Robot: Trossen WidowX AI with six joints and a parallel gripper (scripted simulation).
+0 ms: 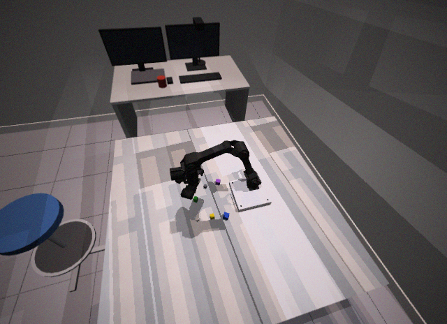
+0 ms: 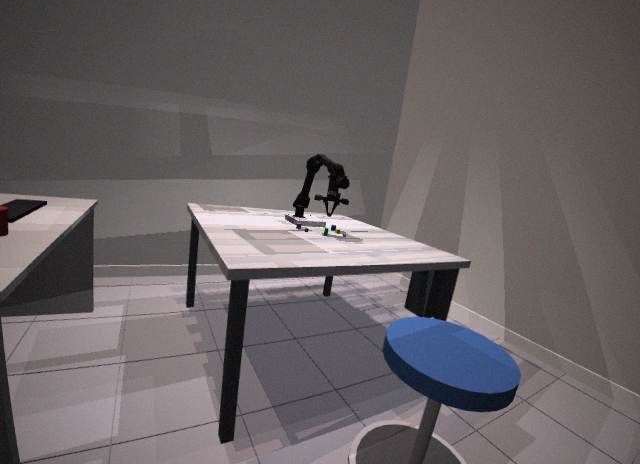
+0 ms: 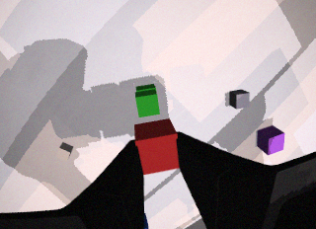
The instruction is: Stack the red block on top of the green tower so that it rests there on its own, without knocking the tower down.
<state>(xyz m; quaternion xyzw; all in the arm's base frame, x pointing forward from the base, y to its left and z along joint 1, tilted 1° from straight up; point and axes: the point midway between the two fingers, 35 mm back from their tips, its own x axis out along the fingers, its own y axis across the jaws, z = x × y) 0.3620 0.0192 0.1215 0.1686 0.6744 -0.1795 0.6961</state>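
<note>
The yellow block is 12 cm to the left of my gripper tip, 11 cm below it and 8 cm behind it. Also, from my gripper tip: red block (right at my gripper tip); then blue block (16 cm behind, 14 cm to the left, 10 cm below); then purple block (16 cm behind, 10 cm to the right, 10 cm below).
</note>
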